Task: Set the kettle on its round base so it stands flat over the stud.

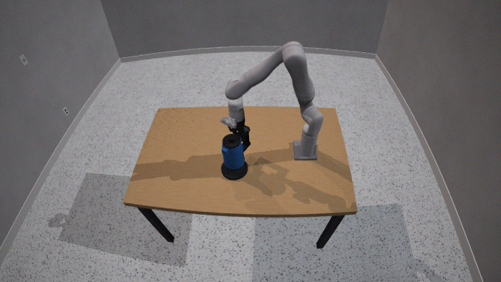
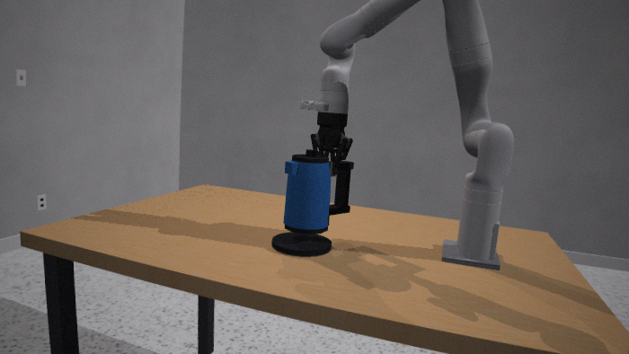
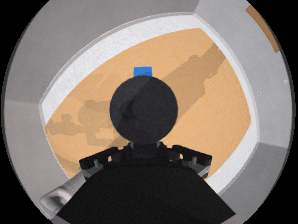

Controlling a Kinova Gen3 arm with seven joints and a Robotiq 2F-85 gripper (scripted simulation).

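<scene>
The blue kettle is 5 cm below my hand, 2 cm to the left of it and 1 cm ahead of it. Round my hand: round black base: 18 cm below, 7 cm to the left, 4 cm ahead.
</scene>
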